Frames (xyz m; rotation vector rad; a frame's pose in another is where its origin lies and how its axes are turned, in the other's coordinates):
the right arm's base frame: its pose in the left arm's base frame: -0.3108 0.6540 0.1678 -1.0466 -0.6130 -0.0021
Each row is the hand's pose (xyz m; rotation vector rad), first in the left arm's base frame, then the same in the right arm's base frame.
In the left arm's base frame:
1: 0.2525 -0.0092 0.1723 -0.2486 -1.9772 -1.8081
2: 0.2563 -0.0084 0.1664 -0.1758 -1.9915 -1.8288
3: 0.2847 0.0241 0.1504 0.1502 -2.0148 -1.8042
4: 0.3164 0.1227 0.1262 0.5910 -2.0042 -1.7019
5: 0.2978 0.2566 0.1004 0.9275 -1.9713 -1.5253
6: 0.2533 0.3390 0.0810 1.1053 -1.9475 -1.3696
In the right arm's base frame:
1: 0.2851 -0.1855 -0.8009 -0.3785 -0.5031 -2.1515
2: 0.2857 -0.1792 -0.8041 -0.3413 -0.5125 -2.2018
3: 0.3110 -0.1414 -0.7969 -0.0942 -0.5545 -2.3390
4: 0.3537 -0.0620 -0.7406 0.2886 -0.6121 -2.4698
5: 0.3637 0.0227 -0.6325 0.6466 -0.6808 -2.4909
6: 0.3406 0.0682 -0.5517 0.8742 -0.7405 -2.4498

